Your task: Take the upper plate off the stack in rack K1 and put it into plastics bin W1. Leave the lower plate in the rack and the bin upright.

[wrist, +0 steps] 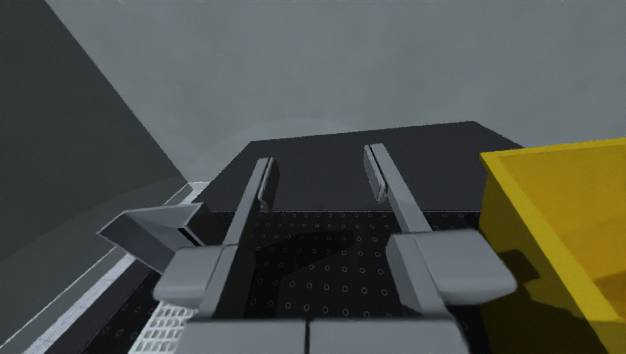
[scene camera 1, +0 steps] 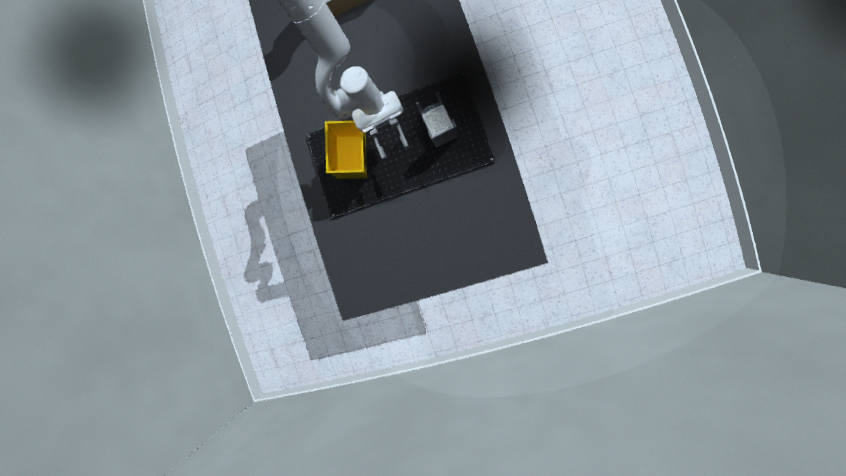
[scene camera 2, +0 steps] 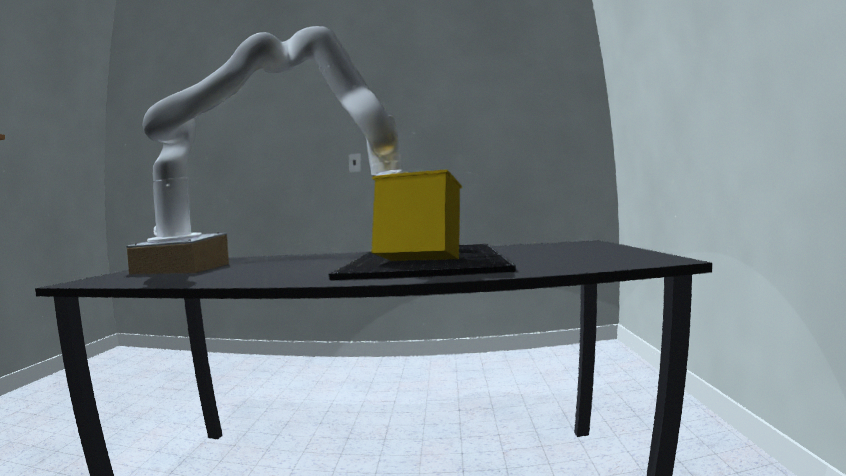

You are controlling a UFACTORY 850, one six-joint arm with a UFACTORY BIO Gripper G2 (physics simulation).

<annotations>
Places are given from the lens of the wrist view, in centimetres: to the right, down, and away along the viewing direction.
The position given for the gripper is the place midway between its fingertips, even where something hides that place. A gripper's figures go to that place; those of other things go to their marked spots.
gripper point(wrist: 319, 159): 0, -2, 13
yellow plastics bin W1 point(wrist: 546, 212): 19, 3, 13
</annotations>
